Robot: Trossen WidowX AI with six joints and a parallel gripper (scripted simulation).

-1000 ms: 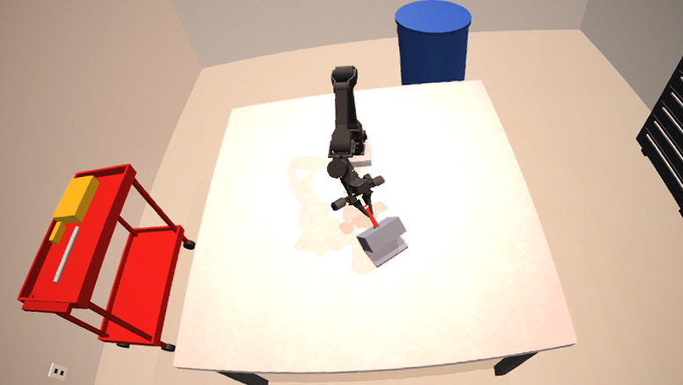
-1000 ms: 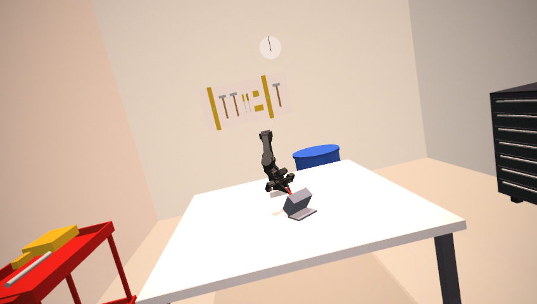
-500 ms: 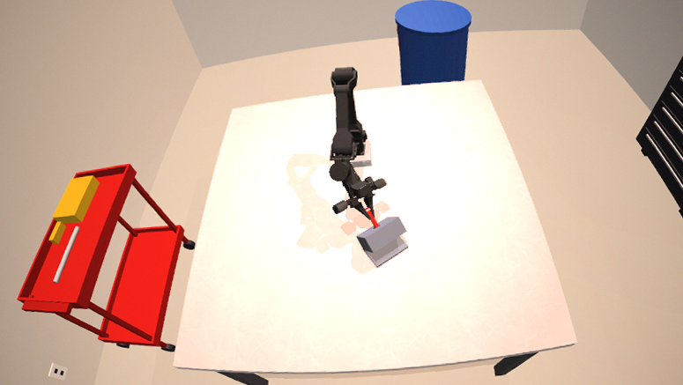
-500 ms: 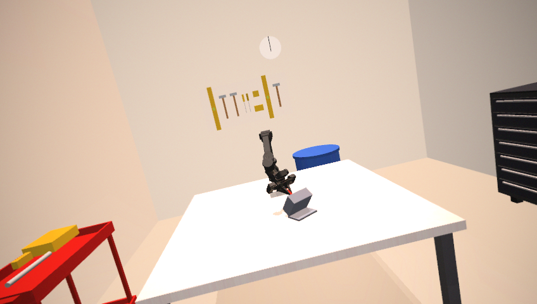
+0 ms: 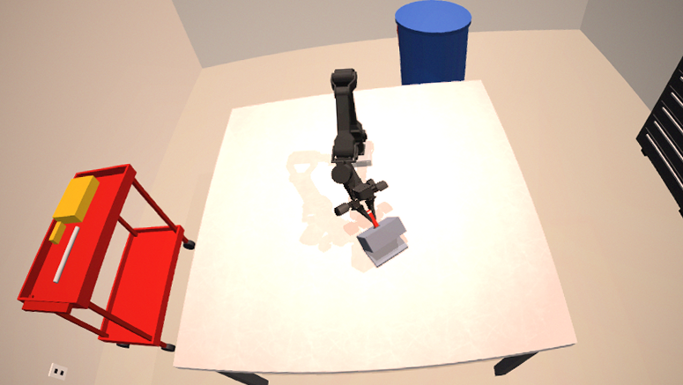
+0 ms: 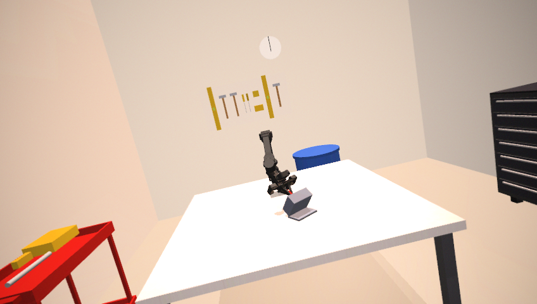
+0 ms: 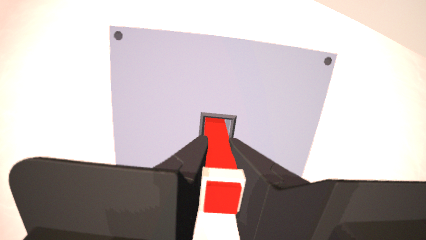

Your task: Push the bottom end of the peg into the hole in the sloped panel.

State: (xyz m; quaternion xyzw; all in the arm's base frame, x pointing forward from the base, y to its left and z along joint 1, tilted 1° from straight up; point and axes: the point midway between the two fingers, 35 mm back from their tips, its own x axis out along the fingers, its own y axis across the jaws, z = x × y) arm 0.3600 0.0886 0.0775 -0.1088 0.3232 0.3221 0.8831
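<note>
Now: the red square peg 1 cm to the right of my gripper tip, 1 cm behind it and 1 cm above it. From my gripper tip the other things lie so: sloped panel (3 cm below, 3 cm ahead, 2 cm to the left).
</note>
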